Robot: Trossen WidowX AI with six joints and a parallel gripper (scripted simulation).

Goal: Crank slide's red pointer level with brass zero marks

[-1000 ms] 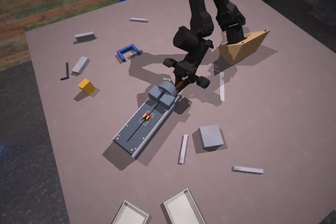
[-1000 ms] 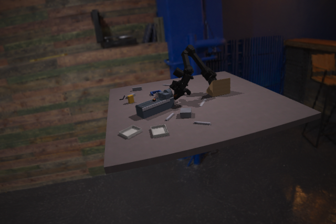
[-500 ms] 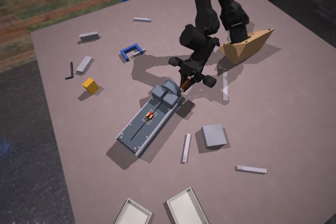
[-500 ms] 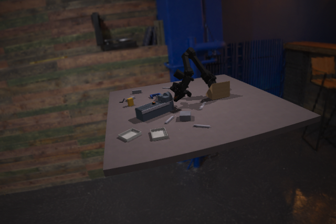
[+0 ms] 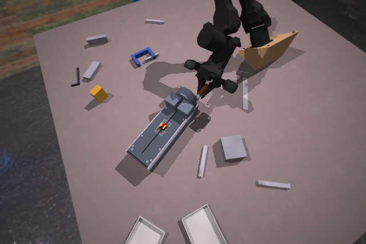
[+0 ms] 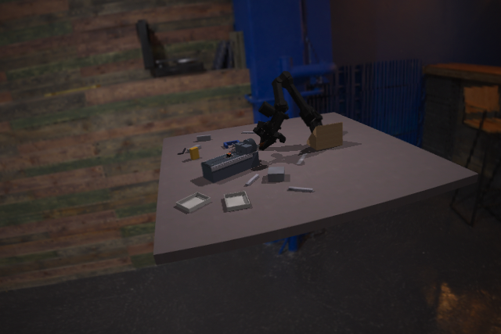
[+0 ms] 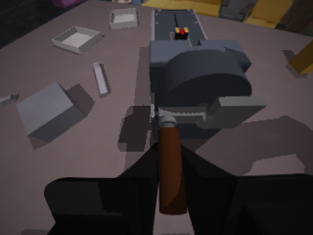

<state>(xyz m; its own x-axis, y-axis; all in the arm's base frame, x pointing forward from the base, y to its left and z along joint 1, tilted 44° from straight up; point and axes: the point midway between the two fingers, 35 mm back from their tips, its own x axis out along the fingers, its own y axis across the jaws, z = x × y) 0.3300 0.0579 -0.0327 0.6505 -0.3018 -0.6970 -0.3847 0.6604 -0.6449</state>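
My gripper tip is 16 cm short of the red pointer, 3 cm to the right of it and 2 cm below it. From my gripper tip the other things lie so: grey block (20 cm to the left, 5 cm below); then blue clamp (33 cm to the right, 7 cm ahead, 6 cm below); then brown crank handle (2 cm behind, 2 cm above, 1 cm to the right).
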